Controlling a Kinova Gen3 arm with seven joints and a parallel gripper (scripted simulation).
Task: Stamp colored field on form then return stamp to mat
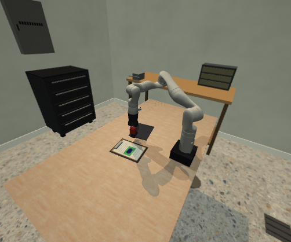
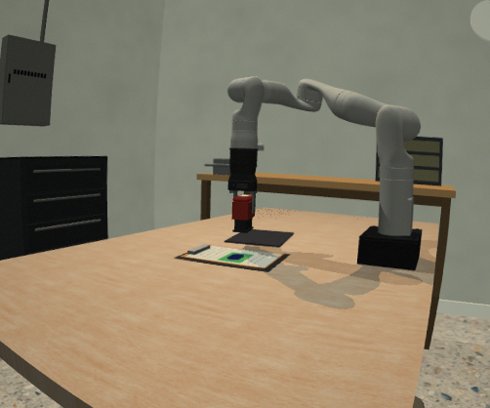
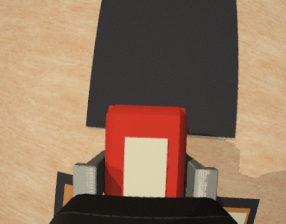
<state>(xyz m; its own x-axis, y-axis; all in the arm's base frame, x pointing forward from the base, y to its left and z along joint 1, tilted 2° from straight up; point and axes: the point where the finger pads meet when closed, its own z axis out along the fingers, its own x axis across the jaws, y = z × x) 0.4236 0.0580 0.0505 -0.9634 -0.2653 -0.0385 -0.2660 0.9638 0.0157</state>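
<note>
Now: hand 140 mm to the left of the dark mat, 110 mm above it and 10 mm short of it. Also, from my hand: red stamp (20 mm below); then clipboard (140 mm to the left, 110 mm below, 40 mm behind).
</note>
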